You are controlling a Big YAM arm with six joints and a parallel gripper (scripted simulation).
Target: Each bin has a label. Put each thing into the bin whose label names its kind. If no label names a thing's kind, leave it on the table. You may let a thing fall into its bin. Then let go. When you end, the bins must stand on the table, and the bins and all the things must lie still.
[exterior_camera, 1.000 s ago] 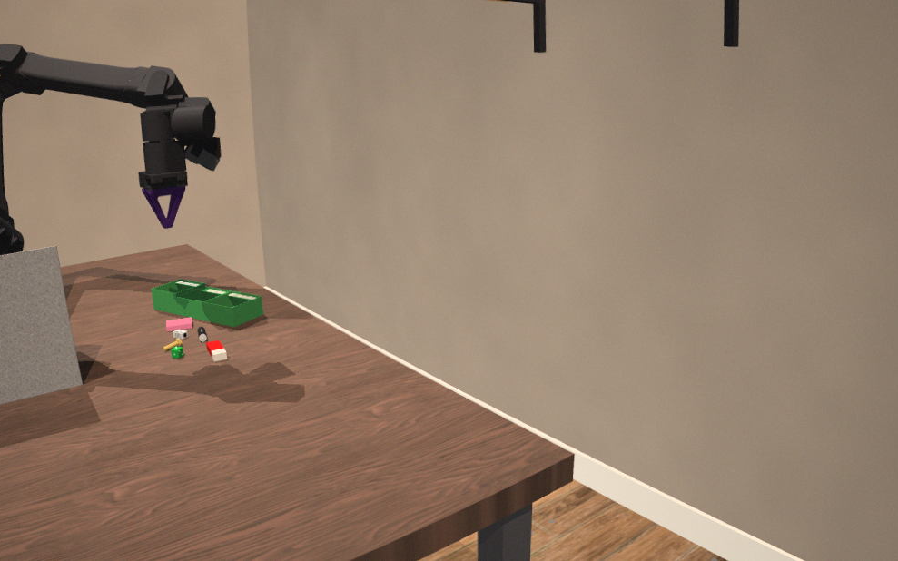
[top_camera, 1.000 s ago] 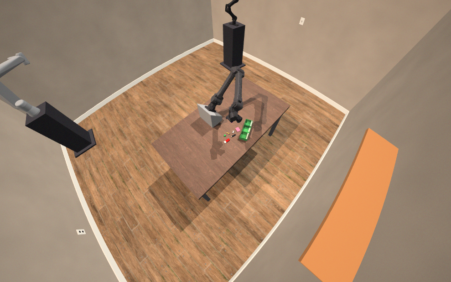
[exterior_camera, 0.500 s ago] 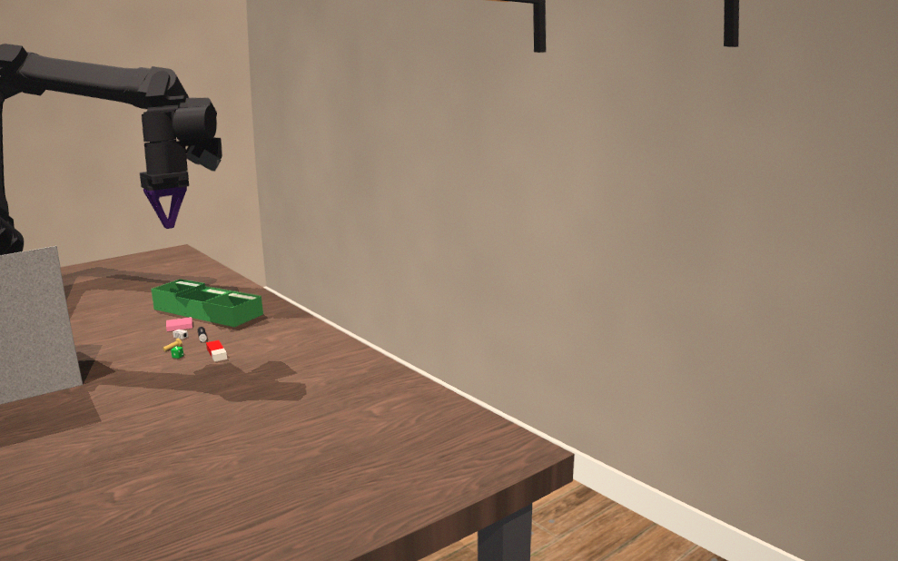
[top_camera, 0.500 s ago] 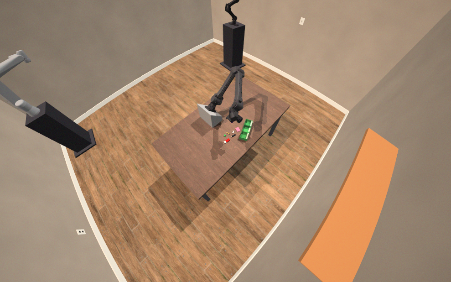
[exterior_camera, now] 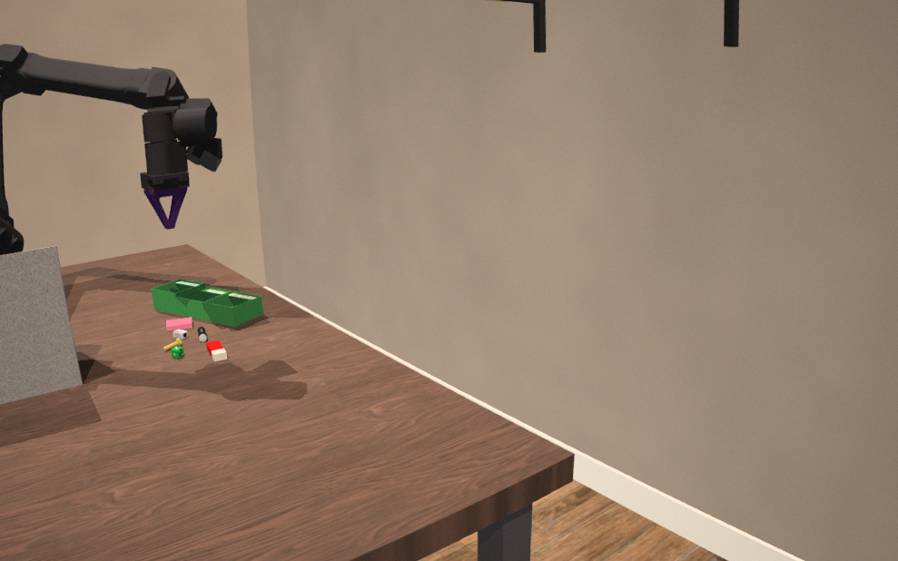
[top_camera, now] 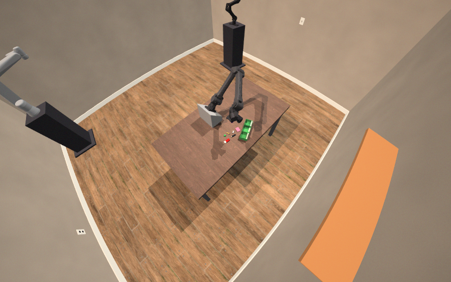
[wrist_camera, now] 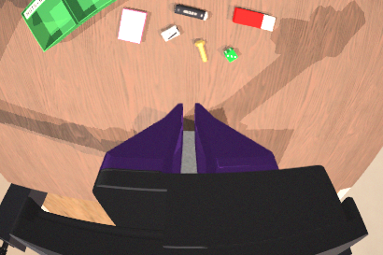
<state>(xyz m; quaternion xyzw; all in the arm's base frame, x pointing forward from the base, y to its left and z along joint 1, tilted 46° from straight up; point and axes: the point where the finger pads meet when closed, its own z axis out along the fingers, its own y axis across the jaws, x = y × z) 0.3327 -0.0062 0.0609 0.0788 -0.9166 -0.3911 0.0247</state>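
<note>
Right now my hand is 70 mm short of the green three-part bin, 160 mm to the right of it and 200 mm above it. Round my hand: black battery 30 mm ahead, 220 mm below; then brass-coloured bolt 20 mm behind, 20 mm to the right, 220 mm below; then white piece 30 mm to the left, 210 mm below.
</note>
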